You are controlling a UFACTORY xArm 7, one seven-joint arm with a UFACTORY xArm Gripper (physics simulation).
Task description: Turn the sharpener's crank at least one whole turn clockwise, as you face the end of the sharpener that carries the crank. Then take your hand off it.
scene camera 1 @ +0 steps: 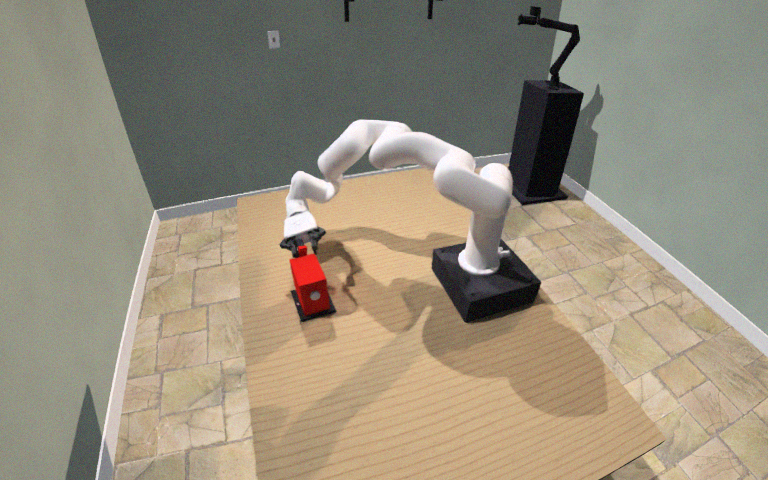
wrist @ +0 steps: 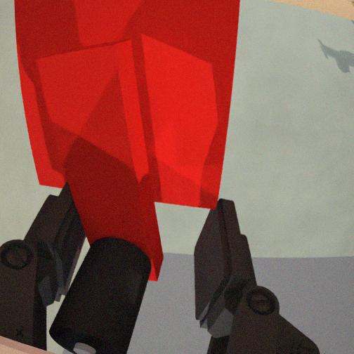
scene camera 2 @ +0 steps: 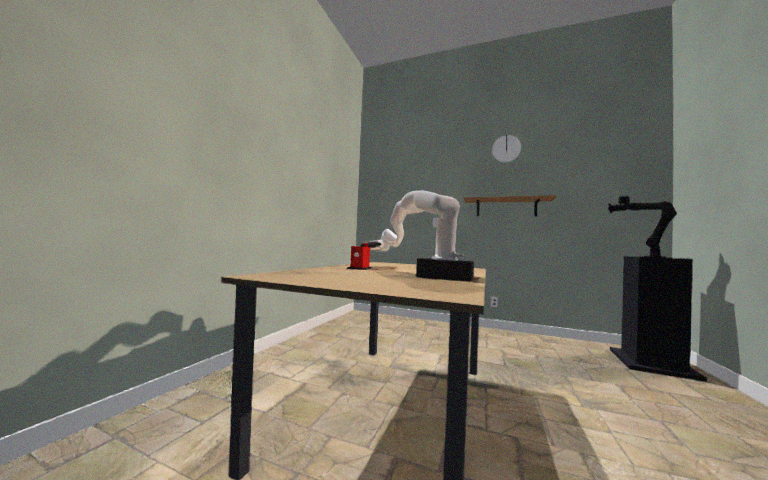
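Pixels of known places: gripper, fingertip midpoint: (scene camera 1: 305, 254) (scene camera 2: 365, 245); arm's base, link origin: (scene camera 1: 478, 262) (scene camera 2: 444, 259).
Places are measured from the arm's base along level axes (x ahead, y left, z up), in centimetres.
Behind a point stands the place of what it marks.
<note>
The red sharpener (scene camera 1: 307, 271) {y -3.1, x 50.3, z 4.7 cm} (scene camera 2: 360, 258) {y 1.1, x 47.2, z -1.9 cm} (wrist: 185, 110) stands upright on its black base at the table's left part. Its crank arm (scene camera 1: 302, 249) {y -11.8, x 52.3, z 5.2 cm} (wrist: 115, 205) sticks up above the body at the end facing my gripper. The black crank handle (wrist: 102, 292) points toward the wrist camera. My gripper (scene camera 1: 305, 251) {y -9.7, x 50.1, z 5.5 cm} (scene camera 2: 365, 245) {y -9.7, x 50.1, z 5.5 cm} (wrist: 147, 211) is partly open, with its fingers on either side of the crank. In the wrist view the left finger is close beside the crank arm; whether it touches is unclear. The right finger stands apart from it, with a visible gap. The scene views hide the handle.
The wooden table (scene camera 1: 362, 407) {y 32.9, x 43.1, z -8.1 cm} (scene camera 2: 339, 283) {y 54.6, x 24.8, z -8.1 cm} carries the arm's black base (scene camera 1: 487, 283) {y 9.3, x 1.7, z 0.3 cm} (scene camera 2: 445, 268) {y 13.9, x -3.5, z -3.2 cm} to the right of the sharpener. A black pedestal (scene camera 1: 546, 138) (scene camera 2: 656, 311) with a small black arm stands beyond the table, at the right.
</note>
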